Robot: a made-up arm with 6 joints.
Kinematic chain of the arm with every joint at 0, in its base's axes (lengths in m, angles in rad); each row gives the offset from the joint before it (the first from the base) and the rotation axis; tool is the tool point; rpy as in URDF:
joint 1: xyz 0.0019 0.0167 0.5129 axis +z
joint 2: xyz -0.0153 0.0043 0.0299 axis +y
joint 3: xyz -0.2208 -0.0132 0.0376 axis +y
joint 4: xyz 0.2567 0.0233 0.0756 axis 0.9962 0 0.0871
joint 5: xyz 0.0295 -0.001 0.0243 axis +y
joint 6: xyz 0.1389 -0.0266 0.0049 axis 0.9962 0 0.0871
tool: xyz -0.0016 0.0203 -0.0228 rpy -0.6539 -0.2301 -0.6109
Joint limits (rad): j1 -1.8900..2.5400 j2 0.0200..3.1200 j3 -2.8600..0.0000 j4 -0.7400..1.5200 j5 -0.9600..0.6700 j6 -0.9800..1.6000
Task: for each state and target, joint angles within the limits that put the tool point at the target. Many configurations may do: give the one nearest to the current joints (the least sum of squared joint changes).
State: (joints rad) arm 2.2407 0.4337 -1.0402 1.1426 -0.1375 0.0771
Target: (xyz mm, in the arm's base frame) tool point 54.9 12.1 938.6
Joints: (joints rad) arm 1.3933 0.0200 -0.7667 1.4245 -0.5236 0.2162
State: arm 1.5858 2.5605 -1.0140 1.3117 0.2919 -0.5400
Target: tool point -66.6 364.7 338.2
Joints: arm 1.5663 2.2393 -1.0498 1.3074 0.3858 -0.5422
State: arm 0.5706 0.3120 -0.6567 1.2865 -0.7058 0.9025
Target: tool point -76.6 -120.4 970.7
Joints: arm 0.4067 0.0200 -0.9854 1.2143 -0.8215 0.9279
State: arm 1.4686 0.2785 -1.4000 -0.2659 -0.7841 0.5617
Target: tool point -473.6 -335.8 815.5
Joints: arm 0.7312 0.0200 -2.0976 -0.3357 -0.9023 0.5820
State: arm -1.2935 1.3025 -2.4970 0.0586 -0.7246 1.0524
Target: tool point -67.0 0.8 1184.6
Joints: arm -0.8047 1.3515 -2.5356 0.7714 -0.7022 1.0999
